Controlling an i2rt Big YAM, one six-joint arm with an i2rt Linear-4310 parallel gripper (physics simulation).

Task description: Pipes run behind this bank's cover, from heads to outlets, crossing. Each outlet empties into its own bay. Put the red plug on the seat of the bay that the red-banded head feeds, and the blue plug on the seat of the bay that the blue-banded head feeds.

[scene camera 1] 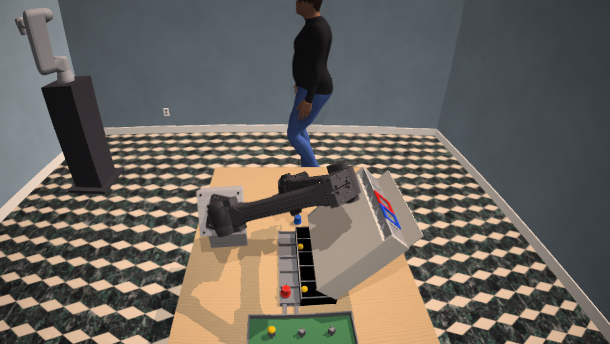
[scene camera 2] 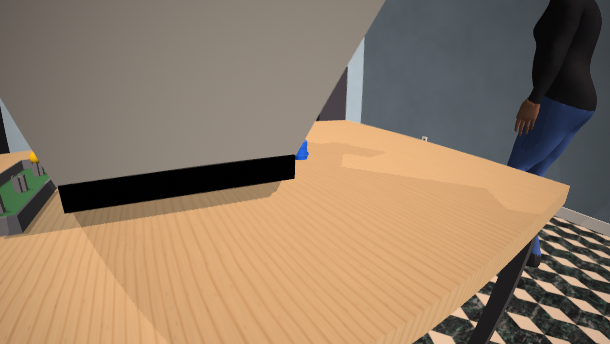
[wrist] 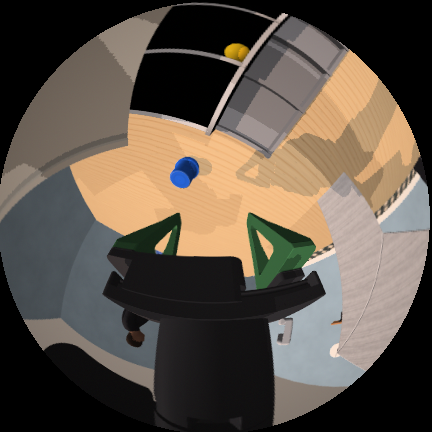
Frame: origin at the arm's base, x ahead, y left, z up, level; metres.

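Seen in the pictures: gripper, between the fingertips: (wrist: pixel 213 217); arm's base, origin of its link: (scene camera 1: pixel 220 212).
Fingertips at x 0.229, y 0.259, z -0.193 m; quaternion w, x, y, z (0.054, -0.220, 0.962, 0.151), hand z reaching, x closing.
Pixels of each thing's top centre, then the offset from my fingertips to it. "spot": a spot on its surface instead.
- blue plug, centre of its top: (wrist: pixel 179 179) (scene camera 2: pixel 300 140) (scene camera 1: pixel 297 216) dz -0.050, dx +0.054, dy +0.016 m
- red plug, centre of its top: (scene camera 1: pixel 285 287) dz -0.042, dx -0.002, dy -0.395 m
- red-banded head, a spot on its surface: (scene camera 1: pixel 384 202) spot: dz +0.207, dx +0.356, dy -0.210 m
- blue-banded head, a spot on its surface: (scene camera 1: pixel 390 216) spot: dz +0.205, dx +0.358, dy -0.288 m
- green tray, a spot on its surface: (scene camera 1: pixel 295 320) spot: dz -0.086, dx +0.031, dy -0.506 m
- yellow ball, centre of its top: (scene camera 1: pixel 271 327) dz -0.034, dx -0.050, dy -0.564 m
The blue plug (scene camera 1: pixel 297 219) (scene camera 2: pixel 302 150) (wrist: pixel 184 172) stands upright on the table beside the far end of the bank. The red plug (scene camera 1: pixel 285 291) stands in the near end bay of the grey row of bays. The bank's sloped cover (scene camera 1: pixel 345 235) (scene camera 2: pixel 170 85) hides the pipes. A red-banded head (scene camera 1: pixel 384 202) and a blue-banded head (scene camera 1: pixel 390 216) show side by side along its top. My gripper (wrist: pixel 213 217) is open and empty, with green fingers. In the wrist view the blue plug lies ahead of the fingertips, left of centre. In scene camera 1 the arm hides the fingertips.
Yellow balls (scene camera 1: pixel 300 246) (scene camera 1: pixel 304 289) (wrist: pixel 235 51) sit in two dark outlet compartments next to the bays. A green tray (scene camera 1: pixel 295 320) at the near end holds a yellow ball (scene camera 1: pixel 271 330) on a post and two grey posts. The tall cover rises beside the arm. A person stands behind the table.
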